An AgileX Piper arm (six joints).
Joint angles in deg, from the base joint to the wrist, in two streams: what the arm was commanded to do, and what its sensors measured. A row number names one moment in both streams.
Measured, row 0:
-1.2 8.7 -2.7 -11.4 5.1 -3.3
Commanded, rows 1 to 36:
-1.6 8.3 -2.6 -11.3 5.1 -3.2
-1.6 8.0 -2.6 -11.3 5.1 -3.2
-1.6 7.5 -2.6 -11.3 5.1 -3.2
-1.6 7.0 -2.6 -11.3 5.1 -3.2
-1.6 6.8 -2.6 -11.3 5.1 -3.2
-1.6 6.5 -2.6 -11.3 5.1 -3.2
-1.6 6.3 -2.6 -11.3 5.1 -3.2
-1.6 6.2 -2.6 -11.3 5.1 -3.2
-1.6 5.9 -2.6 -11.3 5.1 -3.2
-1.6 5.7 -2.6 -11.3 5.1 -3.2
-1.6 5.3 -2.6 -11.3 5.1 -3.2
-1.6 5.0 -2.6 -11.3 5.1 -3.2
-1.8 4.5 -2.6 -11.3 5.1 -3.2
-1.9 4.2 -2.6 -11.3 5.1 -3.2
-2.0 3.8 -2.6 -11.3 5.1 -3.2
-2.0 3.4 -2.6 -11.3 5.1 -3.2
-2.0 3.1 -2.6 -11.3 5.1 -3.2
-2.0 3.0 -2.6 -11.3 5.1 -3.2
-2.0 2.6 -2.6 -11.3 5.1 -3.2
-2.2 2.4 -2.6 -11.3 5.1 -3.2
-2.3 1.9 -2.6 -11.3 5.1 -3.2
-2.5 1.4 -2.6 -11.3 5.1 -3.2
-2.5 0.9 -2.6 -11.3 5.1 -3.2
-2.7 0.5 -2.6 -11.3 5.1 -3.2
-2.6 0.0 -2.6 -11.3 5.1 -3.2
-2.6 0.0 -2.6 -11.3 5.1 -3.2
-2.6 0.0 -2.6 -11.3 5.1 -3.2
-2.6 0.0 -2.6 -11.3 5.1 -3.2
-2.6 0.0 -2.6 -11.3 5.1 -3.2
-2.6 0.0 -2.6 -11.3 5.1 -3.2
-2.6 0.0 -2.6 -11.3 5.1 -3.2
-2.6 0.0 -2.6 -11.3 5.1 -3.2
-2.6 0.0 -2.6 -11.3 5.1 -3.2
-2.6 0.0 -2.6 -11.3 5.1 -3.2
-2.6 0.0 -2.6 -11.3 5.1 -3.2
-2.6 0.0 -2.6 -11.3 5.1 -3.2
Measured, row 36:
-2.4 0.3 -2.7 -11.4 5.1 -3.3
